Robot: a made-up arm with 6 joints.
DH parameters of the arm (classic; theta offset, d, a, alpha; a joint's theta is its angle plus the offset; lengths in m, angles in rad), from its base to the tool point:
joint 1: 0 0.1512 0 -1.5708
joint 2: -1.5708 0 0.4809 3.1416
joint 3: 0 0 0 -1.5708
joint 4: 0 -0.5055 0 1.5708
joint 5: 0 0.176 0 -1.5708
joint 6: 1.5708 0 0 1.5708
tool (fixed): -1.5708 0 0 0
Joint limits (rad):
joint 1: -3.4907..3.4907
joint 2: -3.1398..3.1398
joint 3: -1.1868..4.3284
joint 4: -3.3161..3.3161
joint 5: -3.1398..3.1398
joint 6: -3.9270..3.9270
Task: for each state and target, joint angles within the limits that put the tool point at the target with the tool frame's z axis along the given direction. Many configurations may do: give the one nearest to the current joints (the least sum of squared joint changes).
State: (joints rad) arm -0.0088 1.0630 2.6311 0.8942 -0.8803 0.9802
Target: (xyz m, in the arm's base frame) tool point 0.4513 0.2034 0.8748 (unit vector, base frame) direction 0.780 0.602 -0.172
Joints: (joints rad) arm 0.4378 1.1622 2.2978 1.5303 -0.9561 1.2605
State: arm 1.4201 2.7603 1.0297 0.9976 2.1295 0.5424
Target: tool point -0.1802 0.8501 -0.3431 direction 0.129 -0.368 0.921
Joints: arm 1.8480 1.9083 0.9103 1.2269 1.5343 -0.1706
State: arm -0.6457 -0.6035 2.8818 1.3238 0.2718 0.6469
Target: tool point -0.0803 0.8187 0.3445 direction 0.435 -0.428 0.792
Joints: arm -1.4259 -0.7156 2.4219 1.7928 0.7350 0.7662
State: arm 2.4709 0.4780 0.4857 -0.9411 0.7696 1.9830
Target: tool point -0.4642 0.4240 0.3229 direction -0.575 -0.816 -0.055
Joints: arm 2.6382 0.3761 -0.0013 -0.5774 0.2191 2.1701
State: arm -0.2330 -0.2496 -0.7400 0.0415 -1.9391 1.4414
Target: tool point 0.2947 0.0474 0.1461 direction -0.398 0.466 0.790
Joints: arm 0.7380 0.1618 -0.9343 -0.3838 -1.7438 2.3526
